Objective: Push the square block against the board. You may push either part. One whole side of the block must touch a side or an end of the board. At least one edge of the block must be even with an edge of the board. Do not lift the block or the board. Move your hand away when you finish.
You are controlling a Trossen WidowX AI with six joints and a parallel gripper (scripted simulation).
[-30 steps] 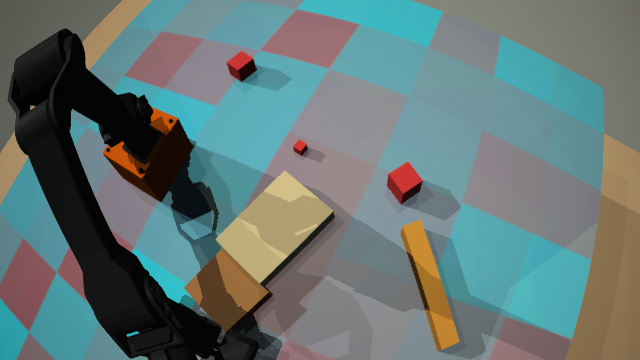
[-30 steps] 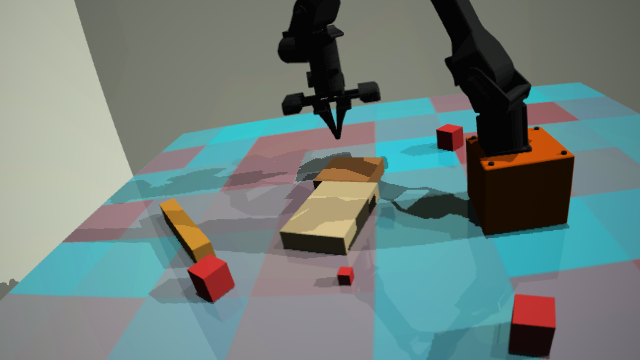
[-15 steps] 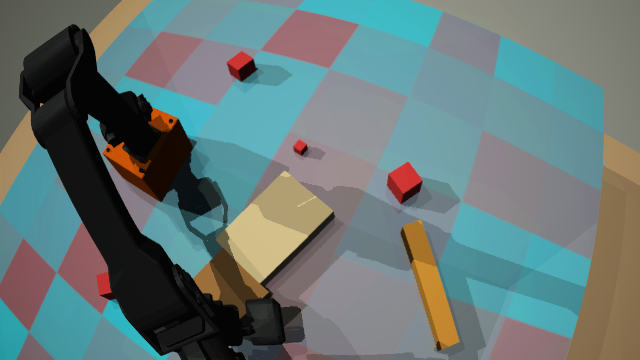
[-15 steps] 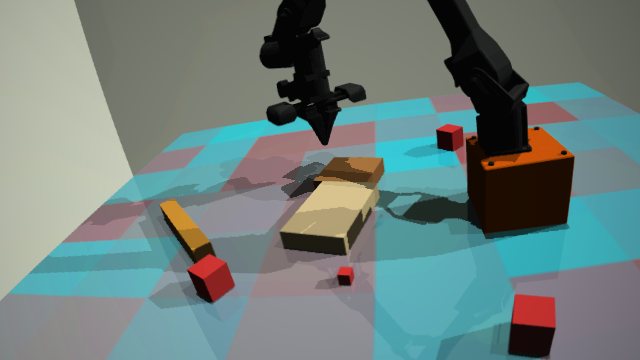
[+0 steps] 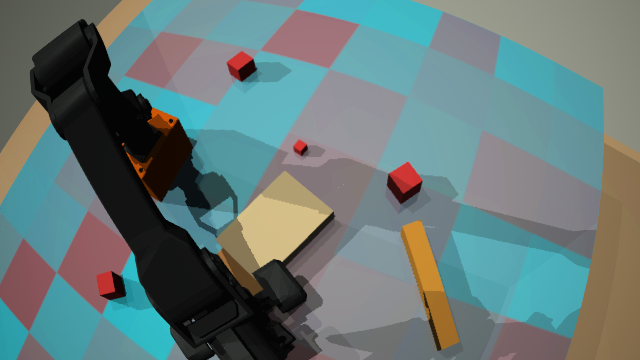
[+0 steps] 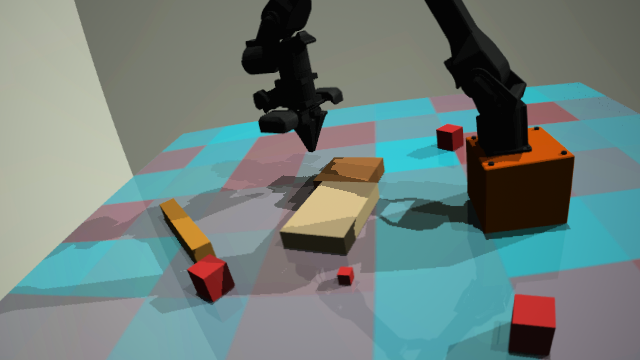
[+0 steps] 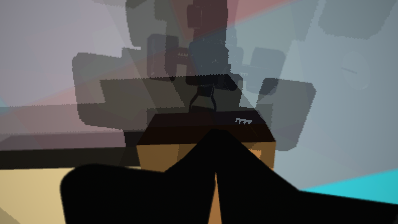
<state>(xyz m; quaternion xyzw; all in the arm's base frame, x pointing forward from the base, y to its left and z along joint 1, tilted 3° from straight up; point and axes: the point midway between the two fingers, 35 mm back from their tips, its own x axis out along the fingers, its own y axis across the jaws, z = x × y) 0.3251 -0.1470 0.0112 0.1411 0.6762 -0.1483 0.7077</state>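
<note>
Now: the brown square block 70 mm behind my gripper tip, 30 mm to the left of it and 50 mm below it. Also, from my gripper tip: board (60 mm behind, 160 mm to the left, 50 mm below); then long orange bar (200 mm ahead, 180 mm to the left, 40 mm below).
</note>
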